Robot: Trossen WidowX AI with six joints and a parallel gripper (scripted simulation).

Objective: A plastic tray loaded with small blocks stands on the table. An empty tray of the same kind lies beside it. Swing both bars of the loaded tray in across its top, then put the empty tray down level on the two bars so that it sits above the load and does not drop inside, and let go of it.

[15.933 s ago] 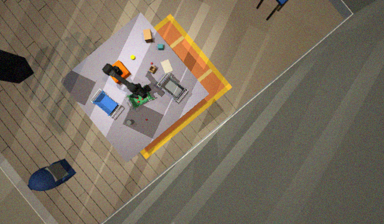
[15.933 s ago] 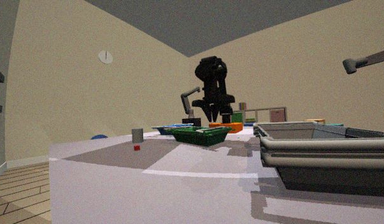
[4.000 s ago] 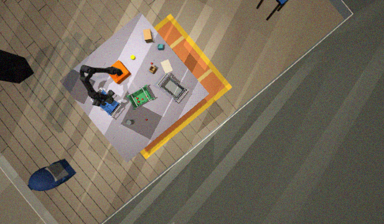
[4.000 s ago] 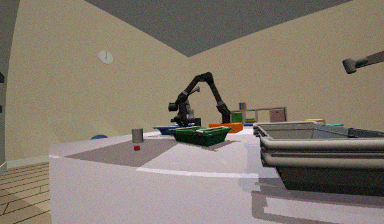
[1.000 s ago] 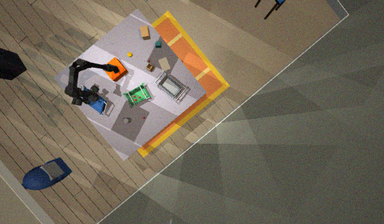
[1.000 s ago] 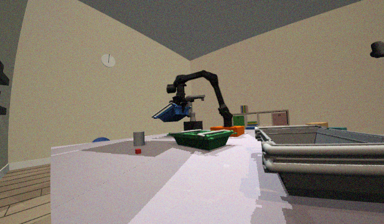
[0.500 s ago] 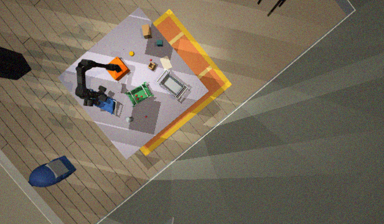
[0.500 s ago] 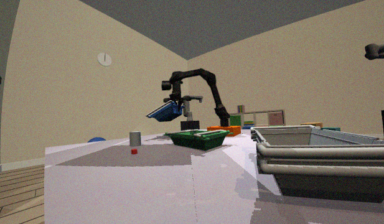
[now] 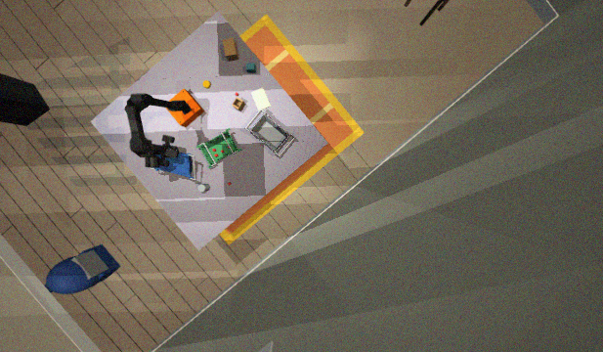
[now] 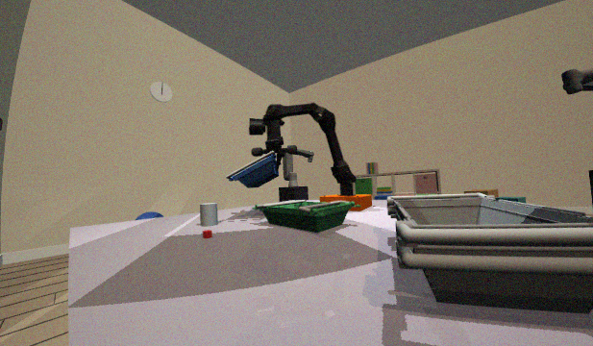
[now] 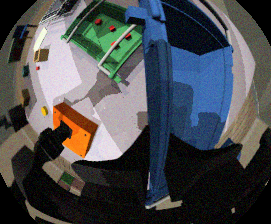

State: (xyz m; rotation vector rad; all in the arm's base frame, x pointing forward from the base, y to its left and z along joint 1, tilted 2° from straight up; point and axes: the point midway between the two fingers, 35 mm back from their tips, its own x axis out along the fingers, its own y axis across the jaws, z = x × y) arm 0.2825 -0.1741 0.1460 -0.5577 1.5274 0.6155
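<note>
The blue tray lies 5 cm to the right of my gripper tip and 5 cm ahead of it. Round my gripper tip: cardboard box 68 cm to the left, 48 cm behind, 15 cm below; then teal block 73 cm to the left, 29 cm behind, 16 cm below.
</note>
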